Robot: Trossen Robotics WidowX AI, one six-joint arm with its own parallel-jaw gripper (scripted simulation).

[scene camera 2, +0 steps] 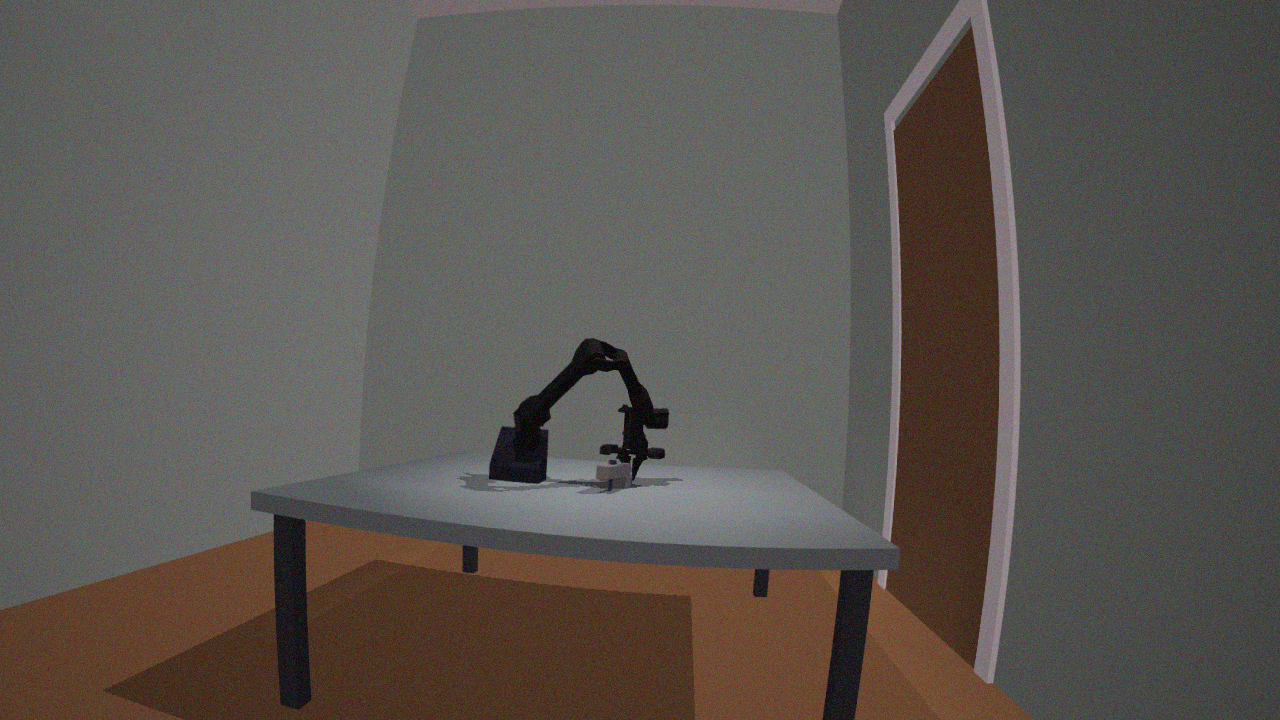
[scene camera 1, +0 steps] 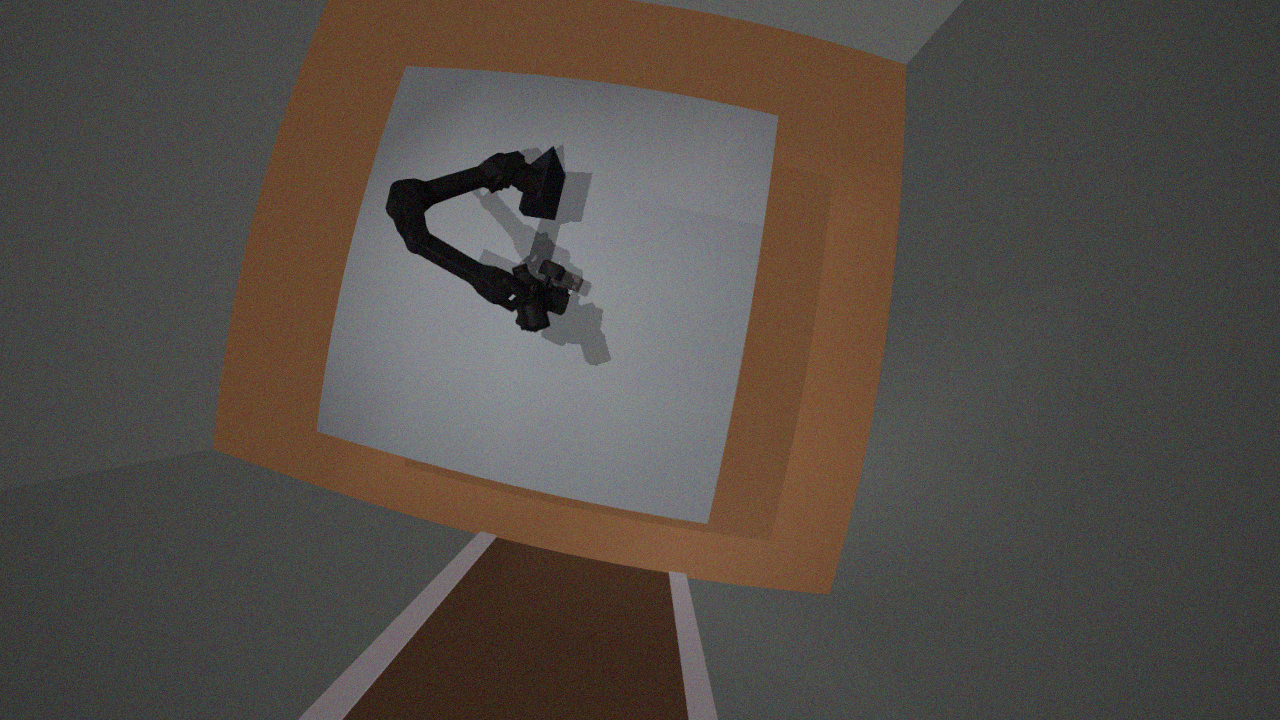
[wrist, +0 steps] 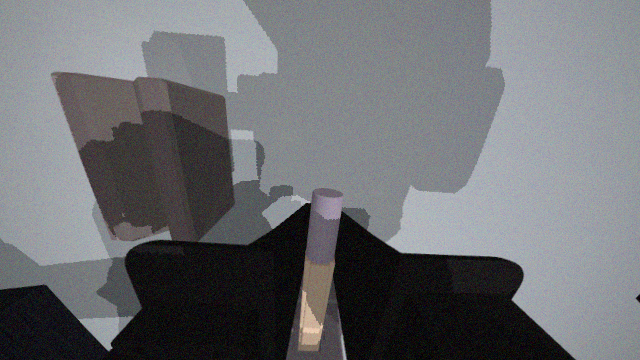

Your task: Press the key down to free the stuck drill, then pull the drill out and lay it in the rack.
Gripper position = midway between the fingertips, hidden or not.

Note:
In view: the gripper [scene camera 2: 630,480], a drill [wrist: 326,205] and a rack [wrist: 156,153].
The gripper also shows in scene camera 1 [scene camera 1: 549,301] and in the wrist view [wrist: 319,210].

